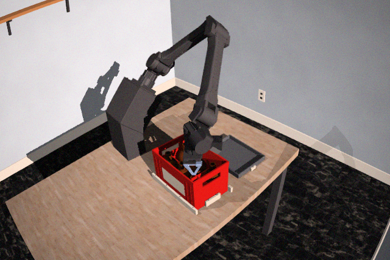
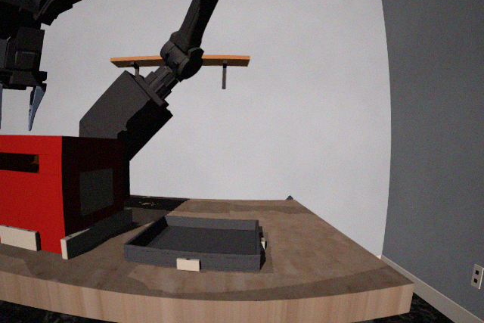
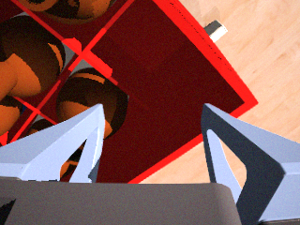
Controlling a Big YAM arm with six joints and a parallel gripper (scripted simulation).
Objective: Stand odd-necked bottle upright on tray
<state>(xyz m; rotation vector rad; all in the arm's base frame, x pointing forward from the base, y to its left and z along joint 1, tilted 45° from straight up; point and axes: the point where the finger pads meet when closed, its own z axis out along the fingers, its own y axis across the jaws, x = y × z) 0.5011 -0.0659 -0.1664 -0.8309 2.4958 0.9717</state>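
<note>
Right now my hand is 11 cm above the red crate, 8 cm past it and 6 cm to the right of it. Also, from my hand: dark grey tray (33 cm to the left, 18 cm below, 6 cm behind).
</note>
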